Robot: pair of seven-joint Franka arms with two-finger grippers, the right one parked.
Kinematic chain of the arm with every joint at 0, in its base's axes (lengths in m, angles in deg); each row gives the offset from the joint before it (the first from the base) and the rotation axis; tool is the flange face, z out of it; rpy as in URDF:
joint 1: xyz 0 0 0.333 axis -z
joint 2: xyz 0 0 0 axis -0.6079 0.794 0
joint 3: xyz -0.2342 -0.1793 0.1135 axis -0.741 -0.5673 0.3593
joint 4: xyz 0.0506 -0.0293 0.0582 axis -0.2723 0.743 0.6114
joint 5: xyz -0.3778 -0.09 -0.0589 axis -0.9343 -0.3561 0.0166
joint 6: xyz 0 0 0 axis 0.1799 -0.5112 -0.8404
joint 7: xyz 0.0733 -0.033 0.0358 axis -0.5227 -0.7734 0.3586
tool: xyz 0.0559 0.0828 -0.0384 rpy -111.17 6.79 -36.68
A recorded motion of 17 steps. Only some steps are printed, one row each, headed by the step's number.
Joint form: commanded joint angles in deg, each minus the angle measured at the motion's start. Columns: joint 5, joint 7, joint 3, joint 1, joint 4, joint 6, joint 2.
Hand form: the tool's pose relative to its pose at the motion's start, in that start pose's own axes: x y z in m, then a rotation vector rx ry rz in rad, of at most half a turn. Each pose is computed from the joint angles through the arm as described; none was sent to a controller.
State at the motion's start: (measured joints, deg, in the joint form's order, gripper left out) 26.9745 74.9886 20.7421 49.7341 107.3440 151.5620 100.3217
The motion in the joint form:
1: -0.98 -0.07 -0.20 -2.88 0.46 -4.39 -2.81
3: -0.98 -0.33 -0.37 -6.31 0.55 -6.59 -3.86
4: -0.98 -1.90 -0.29 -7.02 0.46 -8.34 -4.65
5: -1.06 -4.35 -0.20 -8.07 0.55 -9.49 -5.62
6: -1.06 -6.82 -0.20 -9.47 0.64 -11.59 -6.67
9: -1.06 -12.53 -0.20 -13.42 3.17 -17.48 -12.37
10: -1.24 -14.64 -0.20 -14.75 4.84 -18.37 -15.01
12: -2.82 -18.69 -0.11 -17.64 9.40 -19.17 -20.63
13: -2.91 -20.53 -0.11 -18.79 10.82 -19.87 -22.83
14: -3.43 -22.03 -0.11 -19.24 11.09 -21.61 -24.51
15: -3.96 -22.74 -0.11 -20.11 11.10 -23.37 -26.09
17: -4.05 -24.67 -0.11 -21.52 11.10 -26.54 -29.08
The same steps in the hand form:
1: 0.0068 -0.0311 -0.0248 0.0225 -0.0271 -0.0481
3: 0.0231 -0.0666 -0.0357 0.0379 -0.0390 -0.0996
4: 0.0238 -0.0763 -0.0434 0.0509 -0.0486 -0.0854
5: 0.0264 -0.0888 -0.0527 0.0565 -0.0510 -0.0621
6: 0.0284 -0.1054 -0.0619 0.0711 -0.0655 -0.0429
9: 0.0181 -0.1527 -0.0987 0.1194 -0.0977 -0.0083
10: 0.0111 -0.1672 -0.1127 0.1278 -0.0954 0.0067
12: -0.0062 -0.1965 -0.1334 0.1273 -0.0989 0.0257
13: -0.0134 -0.2085 -0.1433 0.1355 -0.0975 0.0377
14: -0.0221 -0.2131 -0.1552 0.1376 -0.1060 0.0536
15: -0.0290 -0.2214 -0.1683 0.1379 -0.1116 0.0485
17: -0.0431 -0.2357 -0.1926 0.1518 -0.1148 0.0538

